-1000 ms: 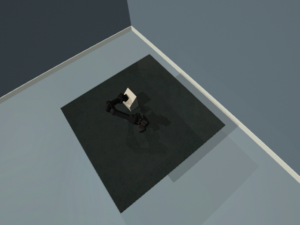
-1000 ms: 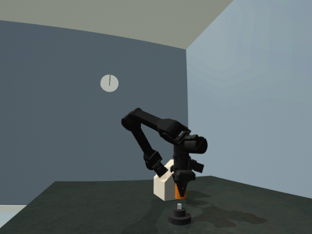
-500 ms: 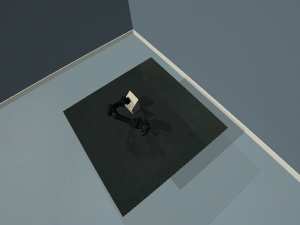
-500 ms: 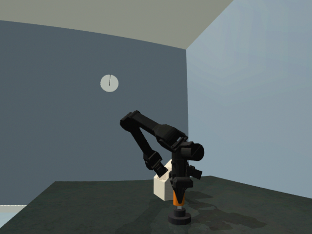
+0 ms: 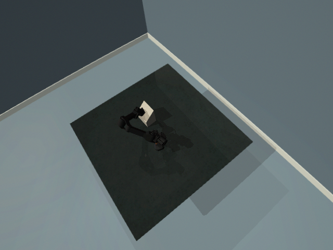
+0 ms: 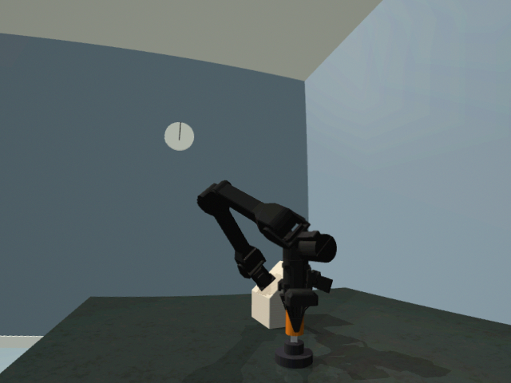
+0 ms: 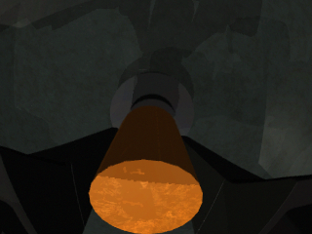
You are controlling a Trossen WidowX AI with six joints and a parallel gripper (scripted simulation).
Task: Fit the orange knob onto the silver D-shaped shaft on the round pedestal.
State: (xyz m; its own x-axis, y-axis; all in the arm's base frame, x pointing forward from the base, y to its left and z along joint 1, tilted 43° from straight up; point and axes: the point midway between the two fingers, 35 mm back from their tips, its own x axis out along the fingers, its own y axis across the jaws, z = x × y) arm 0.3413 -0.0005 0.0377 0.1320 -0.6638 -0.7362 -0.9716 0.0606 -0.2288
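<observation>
My gripper tip is 3 cm below the orange knob. Round my gripper tip: round black pedestal: 4 cm below.
</observation>
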